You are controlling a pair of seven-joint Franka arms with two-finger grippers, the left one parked.
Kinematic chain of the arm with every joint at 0, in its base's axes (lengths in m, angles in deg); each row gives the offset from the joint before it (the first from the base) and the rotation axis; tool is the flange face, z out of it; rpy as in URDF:
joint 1: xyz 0 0 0.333 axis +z
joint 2: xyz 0 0 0 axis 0.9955 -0.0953 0
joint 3: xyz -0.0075 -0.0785 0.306 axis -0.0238 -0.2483 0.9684
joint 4: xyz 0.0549 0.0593 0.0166 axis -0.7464 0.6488 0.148
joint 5: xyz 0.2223 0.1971 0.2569 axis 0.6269 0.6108 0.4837
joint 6: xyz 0 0 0 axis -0.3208 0.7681 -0.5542
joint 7: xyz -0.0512 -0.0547 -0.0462 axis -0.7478 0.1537 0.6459
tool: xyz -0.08 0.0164 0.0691 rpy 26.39 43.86 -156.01
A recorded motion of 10 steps. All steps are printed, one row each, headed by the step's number.
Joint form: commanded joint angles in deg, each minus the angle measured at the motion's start. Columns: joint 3, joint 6, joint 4, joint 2, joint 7, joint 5, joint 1.
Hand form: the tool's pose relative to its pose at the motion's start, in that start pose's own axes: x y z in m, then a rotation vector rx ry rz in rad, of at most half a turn. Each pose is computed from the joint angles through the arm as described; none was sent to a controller.
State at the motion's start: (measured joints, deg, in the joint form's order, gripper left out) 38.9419 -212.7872 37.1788 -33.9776 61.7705 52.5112 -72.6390
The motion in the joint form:
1: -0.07 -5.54 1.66 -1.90 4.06 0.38 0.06
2: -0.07 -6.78 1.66 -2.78 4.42 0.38 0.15
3: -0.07 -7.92 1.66 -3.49 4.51 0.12 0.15
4: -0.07 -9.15 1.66 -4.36 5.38 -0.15 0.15
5: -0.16 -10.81 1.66 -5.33 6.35 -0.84 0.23
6: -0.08 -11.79 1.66 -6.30 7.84 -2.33 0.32
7: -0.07 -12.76 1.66 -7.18 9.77 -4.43 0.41
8: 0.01 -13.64 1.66 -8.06 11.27 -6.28 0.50
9: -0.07 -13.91 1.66 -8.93 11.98 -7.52 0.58
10: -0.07 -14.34 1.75 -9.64 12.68 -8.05 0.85
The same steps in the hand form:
1: 0.0030 0.0002 0.0245 0.0259 0.0234 0.0787
2: 0.0043 -0.0013 0.0321 0.0301 0.0280 0.0844
3: 0.0060 -0.0020 0.0379 0.0326 0.0358 0.0837
4: 0.0077 -0.0026 0.0454 0.0346 0.0426 0.0966
5: 0.0100 -0.0034 0.0532 0.0365 0.0573 0.1059
6: 0.0100 -0.0048 0.0622 0.0248 0.0689 0.1111
7: 0.0103 -0.0057 0.0703 0.0096 0.0868 0.1166
8: 0.0099 -0.0070 0.0786 -0.0035 0.1010 0.1160
9: 0.0097 -0.0062 0.0877 -0.0203 0.1039 0.1122
10: 0.0074 -0.0076 0.0955 -0.0281 0.1033 0.1126

